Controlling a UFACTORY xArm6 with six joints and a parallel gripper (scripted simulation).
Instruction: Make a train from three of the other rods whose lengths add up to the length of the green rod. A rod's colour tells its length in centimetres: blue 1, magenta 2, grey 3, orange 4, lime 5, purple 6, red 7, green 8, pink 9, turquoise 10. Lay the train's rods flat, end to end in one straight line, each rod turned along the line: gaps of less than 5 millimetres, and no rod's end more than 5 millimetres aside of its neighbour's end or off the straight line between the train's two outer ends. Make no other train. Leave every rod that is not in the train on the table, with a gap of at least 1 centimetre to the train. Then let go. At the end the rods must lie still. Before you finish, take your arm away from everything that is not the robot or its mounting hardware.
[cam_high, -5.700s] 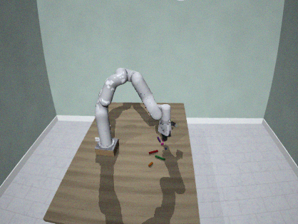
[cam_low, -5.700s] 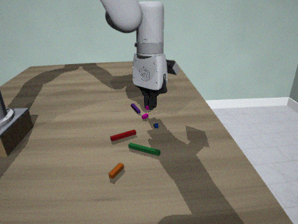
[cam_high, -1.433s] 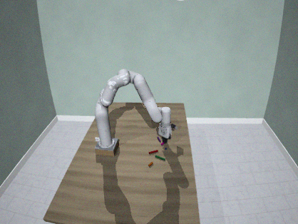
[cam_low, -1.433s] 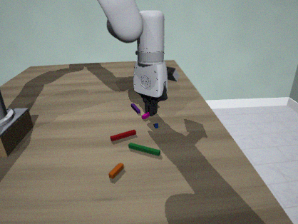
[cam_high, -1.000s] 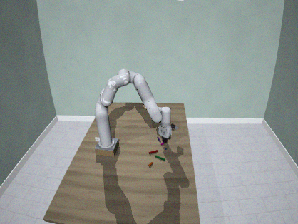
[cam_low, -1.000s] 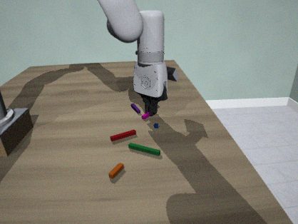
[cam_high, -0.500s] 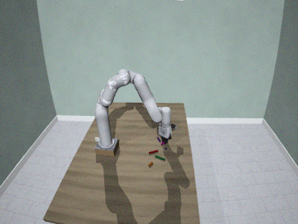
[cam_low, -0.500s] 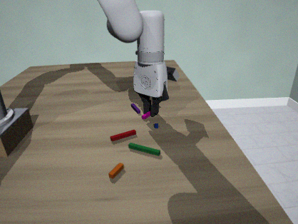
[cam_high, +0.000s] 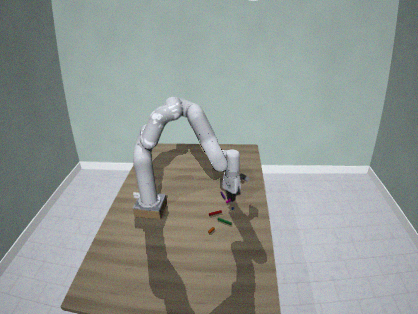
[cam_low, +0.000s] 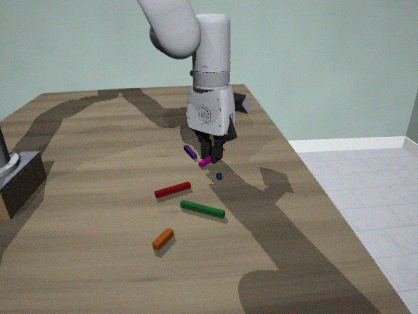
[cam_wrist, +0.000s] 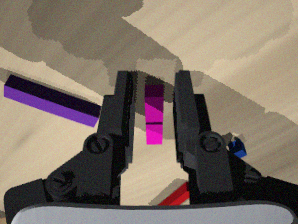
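Right now the orange rod is 80 mm behind my hand, 270 mm to the right of it and 20 mm below it. Round my hand: purple rod: 50 mm behind, 30 mm to the left, 20 mm below; then red rod: 80 mm behind, 130 mm to the right, 20 mm below; then blue rod: 10 mm ahead, 80 mm to the right, 20 mm below.
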